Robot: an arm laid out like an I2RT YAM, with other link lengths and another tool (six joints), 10 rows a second.
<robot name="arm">
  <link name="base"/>
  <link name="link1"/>
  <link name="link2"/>
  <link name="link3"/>
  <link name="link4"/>
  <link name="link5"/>
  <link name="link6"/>
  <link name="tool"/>
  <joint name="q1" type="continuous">
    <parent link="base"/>
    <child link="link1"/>
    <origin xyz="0 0 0.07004" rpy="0 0 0"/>
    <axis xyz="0 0 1"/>
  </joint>
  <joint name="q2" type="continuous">
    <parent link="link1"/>
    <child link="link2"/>
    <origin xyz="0.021 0.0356 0.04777" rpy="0 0 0"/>
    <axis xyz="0 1 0"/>
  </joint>
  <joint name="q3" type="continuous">
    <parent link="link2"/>
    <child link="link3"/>
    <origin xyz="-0.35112 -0.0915 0" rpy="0 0 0"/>
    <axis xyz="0 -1 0"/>
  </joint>
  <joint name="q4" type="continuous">
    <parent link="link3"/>
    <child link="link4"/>
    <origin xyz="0.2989 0.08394 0.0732" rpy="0 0 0"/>
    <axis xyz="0 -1 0"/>
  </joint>
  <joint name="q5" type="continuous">
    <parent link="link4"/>
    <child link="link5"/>
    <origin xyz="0.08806 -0.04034 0.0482" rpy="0 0 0"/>
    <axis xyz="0 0 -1"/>
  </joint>
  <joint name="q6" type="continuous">
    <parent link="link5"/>
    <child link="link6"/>
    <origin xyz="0.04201 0 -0.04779" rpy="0 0 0"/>
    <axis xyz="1 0 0"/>
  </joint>
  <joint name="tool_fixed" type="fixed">
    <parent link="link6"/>
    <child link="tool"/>
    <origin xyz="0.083 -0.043 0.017" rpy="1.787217 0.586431 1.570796"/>
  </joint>
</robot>
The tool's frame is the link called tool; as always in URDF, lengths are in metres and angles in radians. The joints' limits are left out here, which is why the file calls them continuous.
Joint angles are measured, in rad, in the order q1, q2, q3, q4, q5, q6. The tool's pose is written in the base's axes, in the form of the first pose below.
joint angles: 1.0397, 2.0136, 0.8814, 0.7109, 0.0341, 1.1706
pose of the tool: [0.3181 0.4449 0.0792], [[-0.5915 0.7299 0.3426], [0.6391 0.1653 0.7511], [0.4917 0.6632 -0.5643]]
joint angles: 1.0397, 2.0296, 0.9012, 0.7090, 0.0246, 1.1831
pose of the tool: [0.3199 0.4511 0.0773], [[-0.5878 0.7373 0.3331], [0.6322 0.1616 0.7578], [0.5049 0.6560 -0.5610]]
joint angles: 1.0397, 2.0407, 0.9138, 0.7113, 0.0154, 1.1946
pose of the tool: [0.3209 0.4557 0.0761], [[-0.5849 0.7434 0.3245], [0.6245 0.1574 0.7650], [0.5176 0.6501 -0.5563]]
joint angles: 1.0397, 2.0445, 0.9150, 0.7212, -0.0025, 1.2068
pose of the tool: [0.3195 0.4586 0.0757], [[-0.5856 0.7494 0.3090], [0.6095 0.1558 0.7773], [0.5344 0.6435 -0.5480]]
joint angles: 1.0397, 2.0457, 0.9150, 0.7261, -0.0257, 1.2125
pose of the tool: [0.3173 0.4611 0.0755], [[-0.5914 0.7531 0.2883], [0.5927 0.1635 0.7887], [0.5469 0.6372 -0.5430]]
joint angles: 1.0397, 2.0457, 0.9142, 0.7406, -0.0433, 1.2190
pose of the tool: [0.3161 0.4638 0.0775], [[-0.5970 0.7536 0.2751], [0.5745 0.1623 0.8023], [0.5599 0.6370 -0.5298]]
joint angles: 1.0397, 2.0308, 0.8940, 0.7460, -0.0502, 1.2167
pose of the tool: [0.3125 0.4593 0.0789], [[-0.6010 0.7526 0.2691], [0.5699 0.1675 0.8045], [0.5604 0.6368 -0.5296]]
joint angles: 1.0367, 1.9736, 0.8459, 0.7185, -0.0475, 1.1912
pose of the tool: [0.3058 0.4423 0.0864], [[-0.6103 0.7439 0.2723], [0.5822 0.1882 0.7910], [0.5372 0.6413 -0.5479]]
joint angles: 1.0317, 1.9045, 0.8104, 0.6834, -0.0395, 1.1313
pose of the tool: [0.3033 0.4271 0.1033], [[-0.6430 0.7084 0.2911], [0.5897 0.2154 0.7784], [0.4887 0.6721 -0.5562]]
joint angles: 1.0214, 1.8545, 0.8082, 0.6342, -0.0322, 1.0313
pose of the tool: [0.3085 0.4179 0.1216], [[-0.6933 0.6459 0.3195], [0.5954 0.2637 0.7589], [0.4060 0.7164 -0.5674]]
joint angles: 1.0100, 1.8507, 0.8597, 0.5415, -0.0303, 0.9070
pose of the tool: [0.3207 0.4197 0.1315], [[-0.7443 0.5765 0.3372], [0.5986 0.3517 0.7197], [0.2963 0.7375 -0.6068]]
